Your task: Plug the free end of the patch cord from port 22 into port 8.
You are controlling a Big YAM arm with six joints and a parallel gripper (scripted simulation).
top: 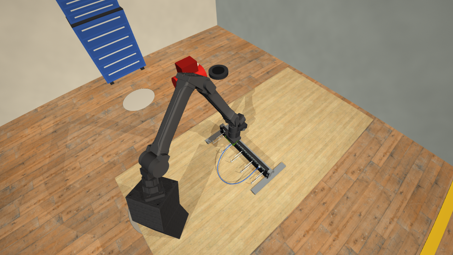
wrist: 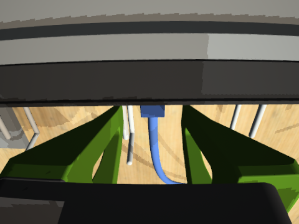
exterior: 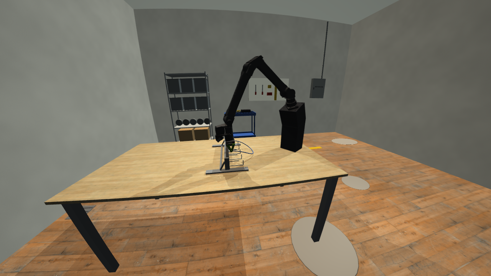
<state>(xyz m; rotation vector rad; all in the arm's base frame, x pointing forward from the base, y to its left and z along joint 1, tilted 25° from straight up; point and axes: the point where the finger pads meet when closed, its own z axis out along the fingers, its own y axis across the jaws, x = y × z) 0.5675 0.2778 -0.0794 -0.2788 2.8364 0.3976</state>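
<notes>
The cord plug lies 2 cm ahead of my hand and 1 cm below it.
</notes>
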